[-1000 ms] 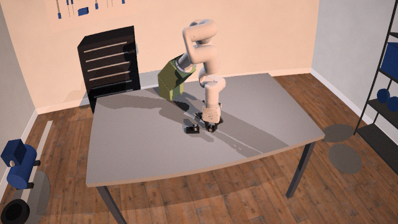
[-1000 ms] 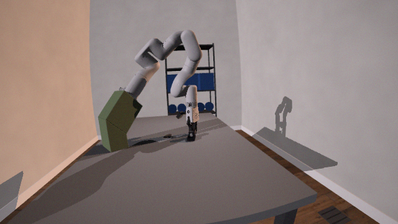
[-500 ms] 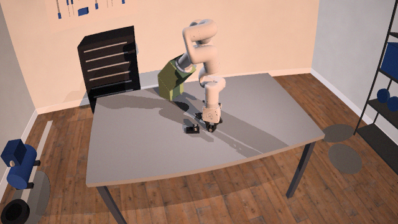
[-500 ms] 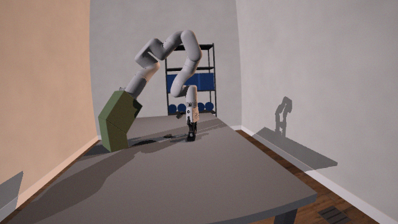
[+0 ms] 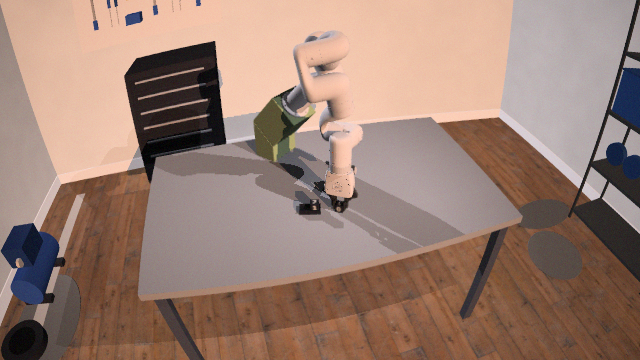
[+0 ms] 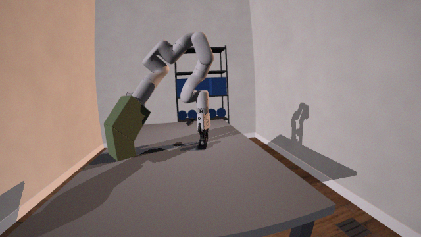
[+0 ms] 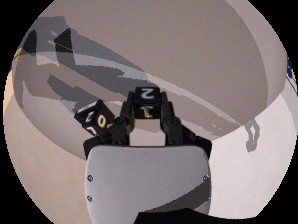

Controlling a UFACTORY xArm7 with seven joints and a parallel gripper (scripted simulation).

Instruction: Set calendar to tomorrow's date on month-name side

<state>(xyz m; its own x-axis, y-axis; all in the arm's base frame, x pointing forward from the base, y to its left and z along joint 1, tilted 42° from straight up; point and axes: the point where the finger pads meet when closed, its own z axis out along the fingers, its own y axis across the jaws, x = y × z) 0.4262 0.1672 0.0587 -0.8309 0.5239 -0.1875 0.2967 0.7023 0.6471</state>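
Now: the black calendar tray 110 mm to the right of my hand and 20 mm below it.
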